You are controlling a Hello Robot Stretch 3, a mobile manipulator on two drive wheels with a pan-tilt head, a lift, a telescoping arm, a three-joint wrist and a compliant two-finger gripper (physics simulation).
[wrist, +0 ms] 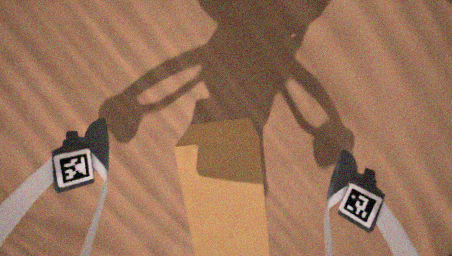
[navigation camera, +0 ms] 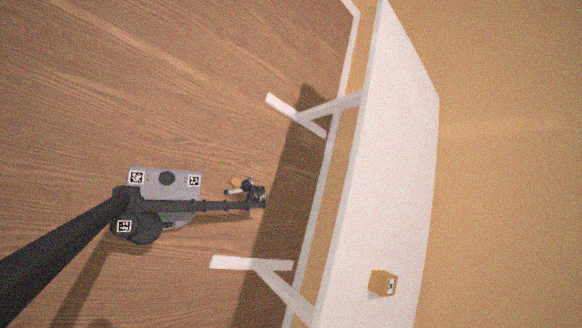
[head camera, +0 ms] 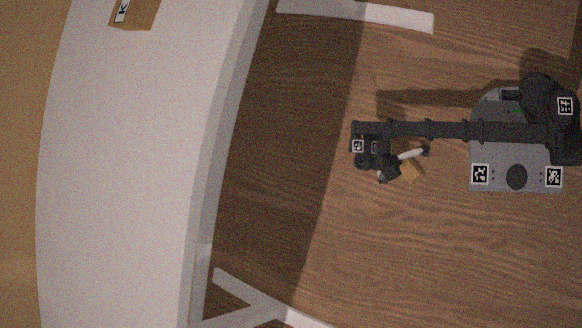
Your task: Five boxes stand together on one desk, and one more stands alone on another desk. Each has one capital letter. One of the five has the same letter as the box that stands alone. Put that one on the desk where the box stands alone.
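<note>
A brown box lies on the wood floor beside the robot's base; no letter shows on its visible faces. My gripper is open. In the wrist view its fingers stand wide, one to each side of the box and apart from it, and the box runs out of the bottom edge. Another brown box stands on the white desk; its label reads K in the head view. The group of five boxes does not show.
The desk's white legs and feet reach out over the floor. The robot's base stands beside the desk, with the arm stretched toward it. A tan wall stands behind the desk.
</note>
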